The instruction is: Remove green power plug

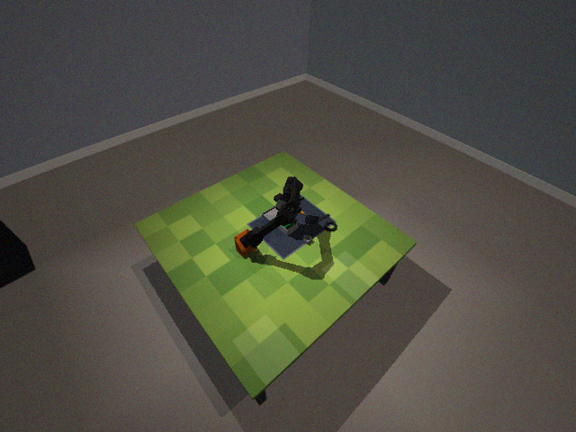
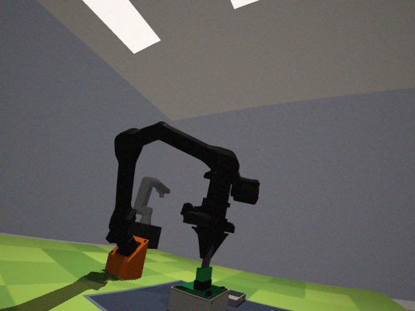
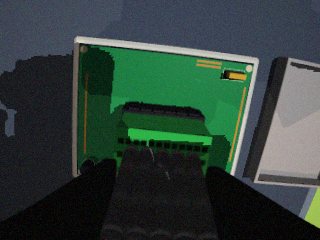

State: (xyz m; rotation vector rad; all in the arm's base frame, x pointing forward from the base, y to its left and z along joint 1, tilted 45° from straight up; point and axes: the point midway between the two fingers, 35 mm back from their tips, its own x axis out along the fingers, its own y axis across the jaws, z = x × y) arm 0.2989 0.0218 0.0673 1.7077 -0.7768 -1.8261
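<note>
My gripper tip is 30 mm above the green power plug. Round my gripper tip: dark mat: 120 mm below, 50 mm ahead; then dark bar: 210 mm ahead, 120 mm below, 110 mm to the right.
</note>
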